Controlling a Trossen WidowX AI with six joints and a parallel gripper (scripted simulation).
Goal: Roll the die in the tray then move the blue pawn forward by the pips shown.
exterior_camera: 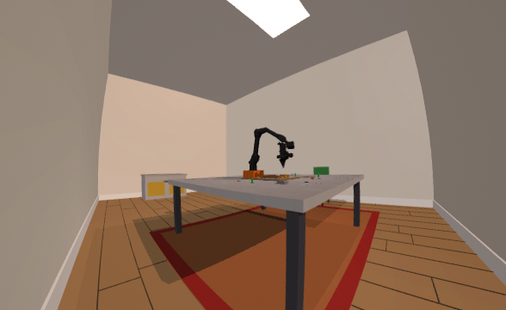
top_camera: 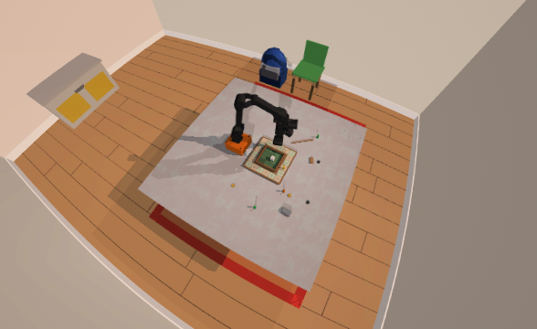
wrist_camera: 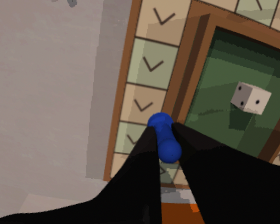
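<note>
Right now my gripper tip is 110 mm to the left of the green tray, 90 mm above it and 10 mm past it. The rest, counted from my gripper tip: white die 110 mm to the right, 70 mm below, 10 mm ahead; wooden stick 150 mm ahead, 130 mm to the left, 100 mm below; blue pawn 10 mm above.
</note>
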